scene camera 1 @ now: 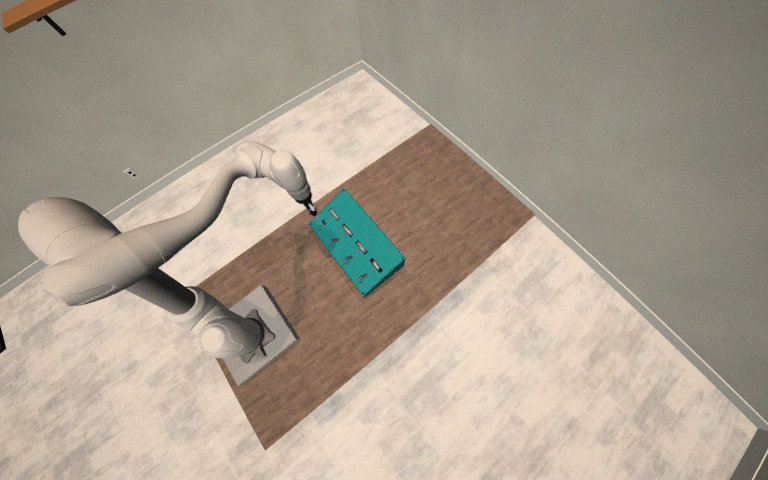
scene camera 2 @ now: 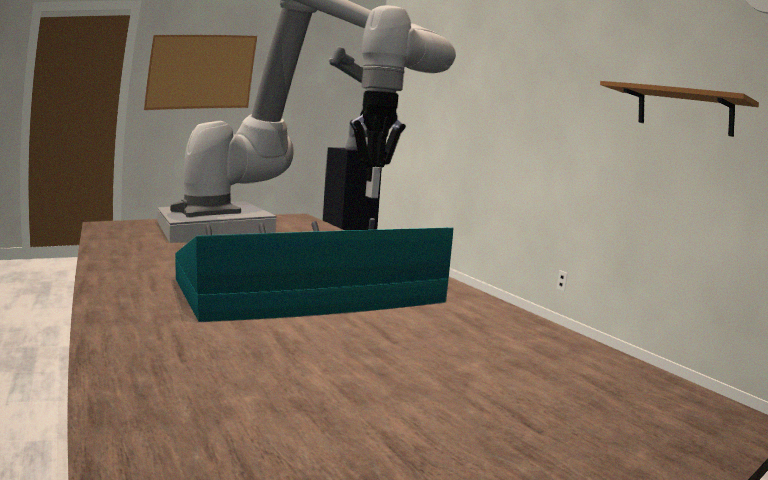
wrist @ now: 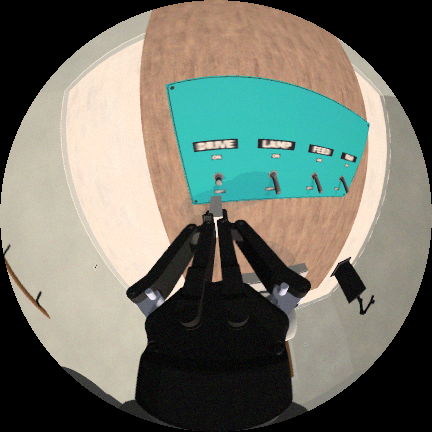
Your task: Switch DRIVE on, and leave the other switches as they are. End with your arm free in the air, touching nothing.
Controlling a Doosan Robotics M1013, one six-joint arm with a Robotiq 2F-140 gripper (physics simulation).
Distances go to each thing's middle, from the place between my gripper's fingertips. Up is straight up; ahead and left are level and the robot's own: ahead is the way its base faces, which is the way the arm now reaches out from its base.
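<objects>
There is the teal switch panel (scene camera 2: 268,275), and my hand is 7 cm short of it and 19 cm to the left of it, while being 10 cm above it.
</objects>
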